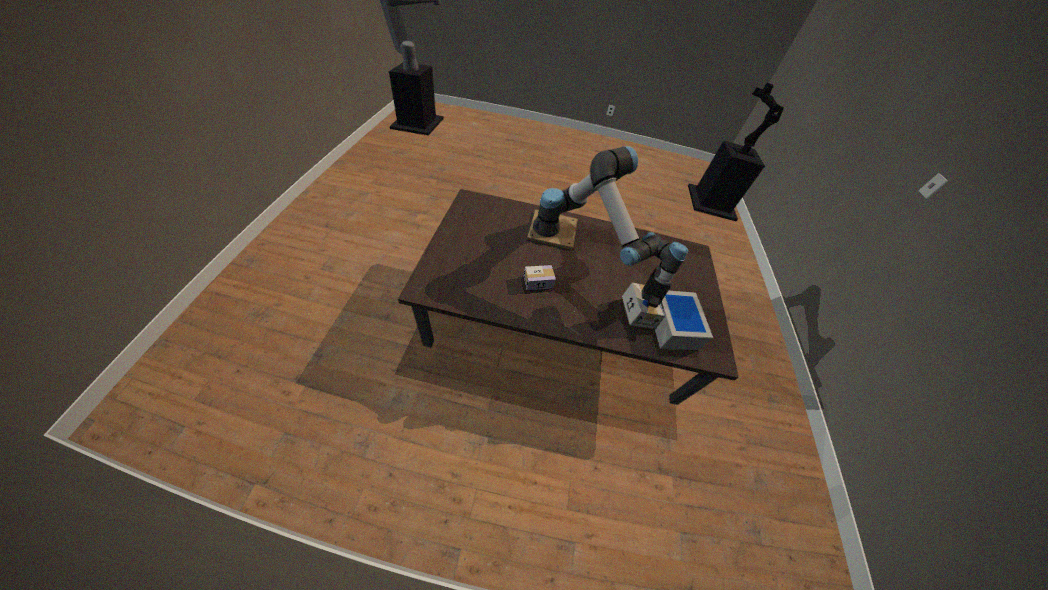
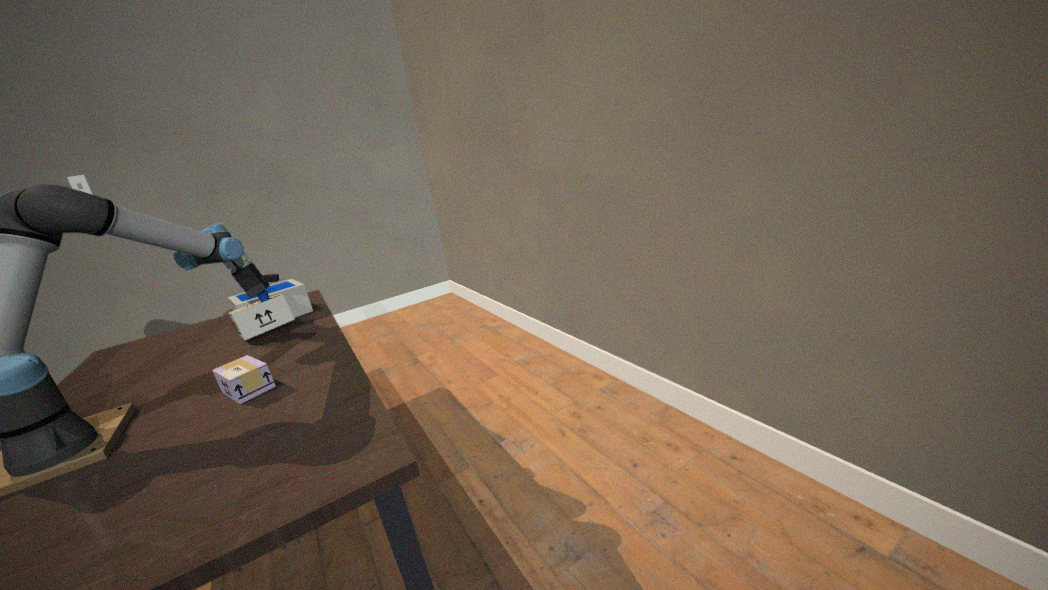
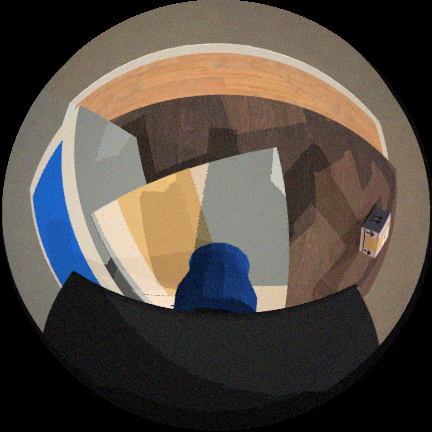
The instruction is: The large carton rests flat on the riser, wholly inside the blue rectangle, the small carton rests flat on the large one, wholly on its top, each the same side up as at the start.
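Observation:
The large carton [image 1: 631,307] [image 2: 264,319] [image 3: 167,210], white with tan tape and arrows, hangs tilted from my suction gripper [image 1: 649,301] [image 2: 264,296] [image 3: 218,267], whose blue cup is on its upper face. It is close beside the white riser [image 1: 682,339] [image 2: 301,299] [image 3: 95,150], outside the blue rectangle [image 1: 684,313] [image 2: 281,288] [image 3: 50,220] on the riser's top. I cannot tell whether carton and riser touch. The small carton [image 1: 539,278] [image 2: 244,381] [image 3: 375,235] rests flat on the table, arrows upward, apart from both. The cup's contact is partly hidden.
The dark table [image 1: 469,208] [image 2: 220,421] carries the arm's wooden base plate [image 1: 565,233] [image 2: 110,432]. The riser stands near one end of the table. Two black pedestals [image 1: 414,98] [image 1: 729,179] stand on the floor beyond the table.

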